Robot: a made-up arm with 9 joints. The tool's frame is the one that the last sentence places.
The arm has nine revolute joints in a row. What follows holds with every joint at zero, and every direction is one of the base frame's. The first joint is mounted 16.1 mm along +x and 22.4 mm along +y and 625 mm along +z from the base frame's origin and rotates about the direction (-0.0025, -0.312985, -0.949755). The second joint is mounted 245.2 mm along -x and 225.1 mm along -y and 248.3 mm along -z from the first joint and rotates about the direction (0.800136, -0.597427, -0.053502). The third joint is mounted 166.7 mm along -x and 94.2 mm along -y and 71.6 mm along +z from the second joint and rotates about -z. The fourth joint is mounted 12.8 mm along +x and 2.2 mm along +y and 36.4 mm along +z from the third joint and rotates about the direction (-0.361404, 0.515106, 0.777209). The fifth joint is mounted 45.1 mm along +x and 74.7 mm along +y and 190.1 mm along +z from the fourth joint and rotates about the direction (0.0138, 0.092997, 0.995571). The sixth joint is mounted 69.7 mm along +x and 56.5 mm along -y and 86.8 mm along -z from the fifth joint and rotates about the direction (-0.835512, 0.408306, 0.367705). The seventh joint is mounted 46.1 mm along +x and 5.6 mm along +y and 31.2 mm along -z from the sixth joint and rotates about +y. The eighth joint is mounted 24.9 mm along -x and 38.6 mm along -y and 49.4 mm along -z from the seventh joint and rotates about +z. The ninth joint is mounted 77.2 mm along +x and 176.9 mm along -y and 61 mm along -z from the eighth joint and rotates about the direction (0.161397, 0.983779, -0.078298). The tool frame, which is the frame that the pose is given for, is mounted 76.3 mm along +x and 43.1 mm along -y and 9.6 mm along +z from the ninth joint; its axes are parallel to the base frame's.
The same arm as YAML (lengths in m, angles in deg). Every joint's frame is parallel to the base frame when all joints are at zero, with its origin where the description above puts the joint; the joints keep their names.
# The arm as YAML. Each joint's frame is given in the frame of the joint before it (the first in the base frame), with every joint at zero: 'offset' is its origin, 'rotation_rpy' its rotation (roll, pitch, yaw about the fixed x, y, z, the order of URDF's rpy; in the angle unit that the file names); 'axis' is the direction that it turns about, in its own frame. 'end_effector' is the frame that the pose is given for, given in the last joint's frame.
length_unit: m
angle_unit: deg
chain:
  - id: joint 1
    offset: [0.0161, 0.0224, 0.625]
    rotation_rpy: [0.0, 0.0, 0.0]
    axis: [-0.0025, -0.312985, -0.949755]
  - id: joint 2
    offset: [-0.2452, -0.2251, -0.2483]
    rotation_rpy: [0.0, 0.0, 0.0]
    axis: [0.800136, -0.597427, -0.053502]
  - id: joint 3
    offset: [-0.1667, -0.0942, 0.0716]
    rotation_rpy: [0.0, 0.0, 0.0]
    axis: [0.0, 0.0, -1.0]
  - id: joint 4
    offset: [0.0128, 0.0022, 0.0364]
    rotation_rpy: [0.0, 0.0, 0.0]
    axis: [-0.361404, 0.515106, 0.777209]
  - id: joint 5
    offset: [0.0451, 0.0747, 0.1901]
    rotation_rpy: [0.0, 0.0, 0.0]
    axis: [0.0138, 0.092997, 0.995571]
  - id: joint 6
    offset: [0.0697, -0.0565, -0.0868]
    rotation_rpy: [0.0, 0.0, 0.0]
    axis: [-0.835512, 0.408306, 0.367705]
  - id: joint 7
    offset: [0.0461, 0.0056, -0.0312]
    rotation_rpy: [0.0, 0.0, 0.0]
    axis: [0.0, 1.0, 0.0]
  - id: joint 8
    offset: [-0.0249, -0.0386, -0.0494]
    rotation_rpy: [0.0, 0.0, 0.0]
    axis: [0.0, 0.0, 1.0]
  - id: joint 9
    offset: [0.0772, -0.1769, -0.061]
    rotation_rpy: [0.0, 0.0, 0.0]
    axis: [0.161397, 0.983779, -0.078298]
end_effector:
  offset: [0.0763, -0.0431, 0.0096]
  rotation_rpy: [0.0, 0.0, 0.0]

